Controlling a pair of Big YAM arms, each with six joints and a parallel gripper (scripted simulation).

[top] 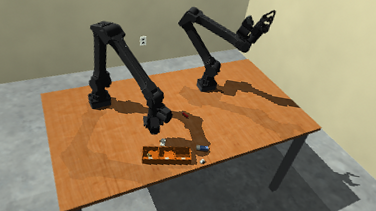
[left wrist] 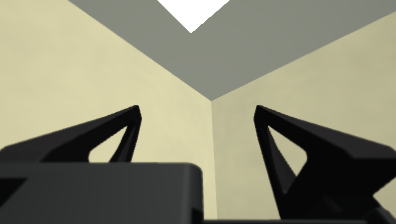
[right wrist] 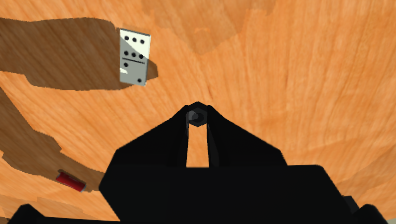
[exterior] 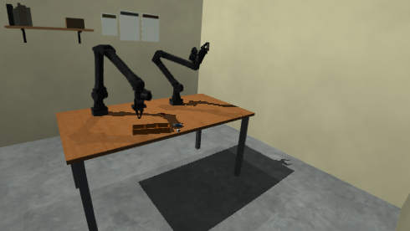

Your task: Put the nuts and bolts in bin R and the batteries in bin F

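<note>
Now: right hand 10 cm short of the brass nut, 5 cm to the left of it and 5 cm above it. Also, from my right hand: orange bin unit 14 cm ahead, 5 cm below, 4 cm to the left; white domino 6 cm below, 5 cm to the left, 3 cm ahead; dark nut 1 cm below.
</note>
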